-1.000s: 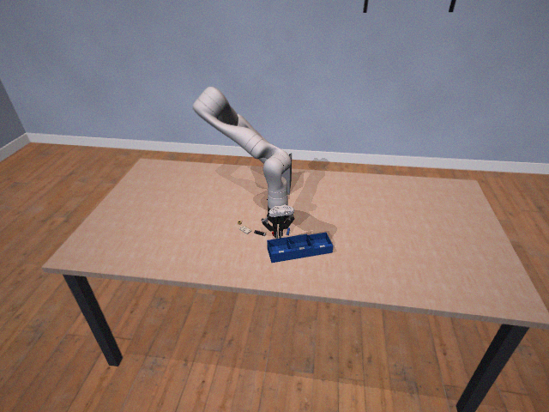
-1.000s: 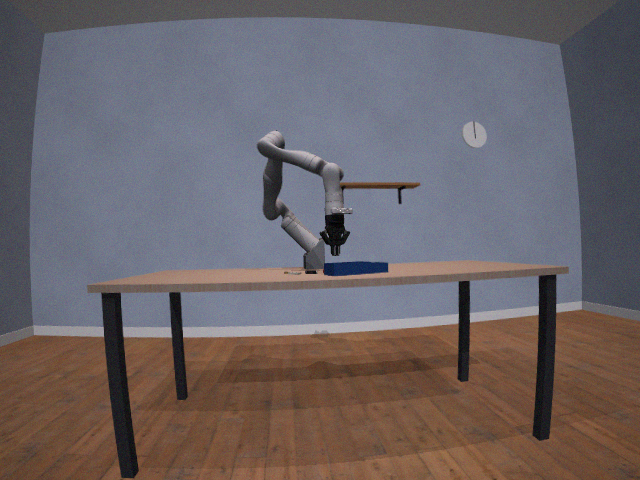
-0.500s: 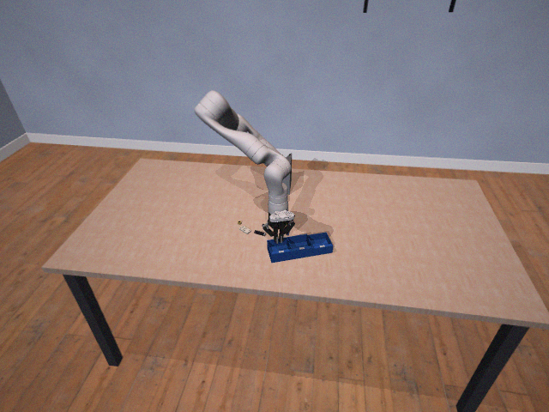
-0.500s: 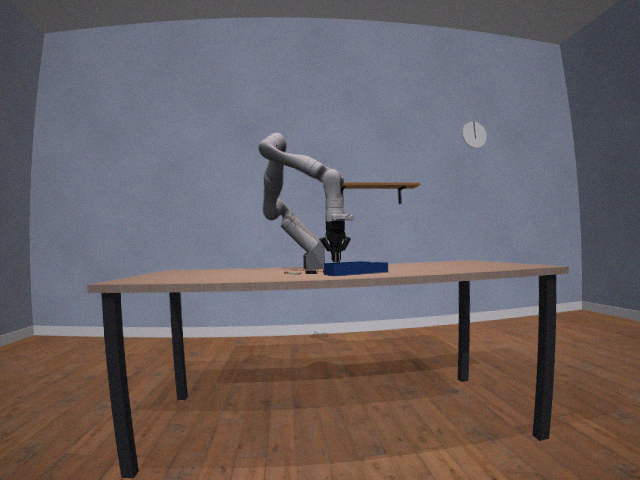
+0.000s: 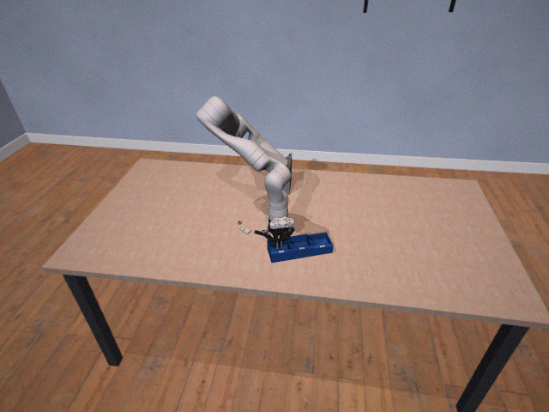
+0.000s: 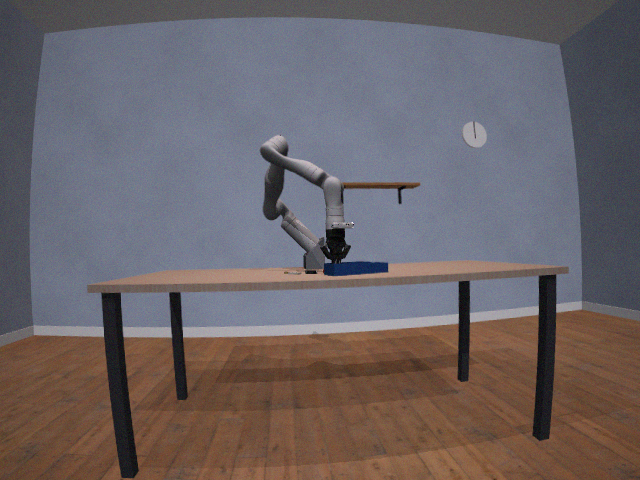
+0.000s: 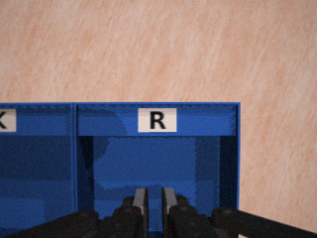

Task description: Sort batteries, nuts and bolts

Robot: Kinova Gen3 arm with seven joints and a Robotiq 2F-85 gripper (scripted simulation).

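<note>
Now: hand 1 cm past the blue bin, 8 cm to the right of it and 1 cm above it. From my hand the other things lie so: red die (10 cm behind, 3 cm to the right, 3 cm below); then grey nut (9 cm behind, 9 cm to the left, 3 cm below); then blue battery (12 cm behind, 3 cm to the left, 3 cm below).
</note>
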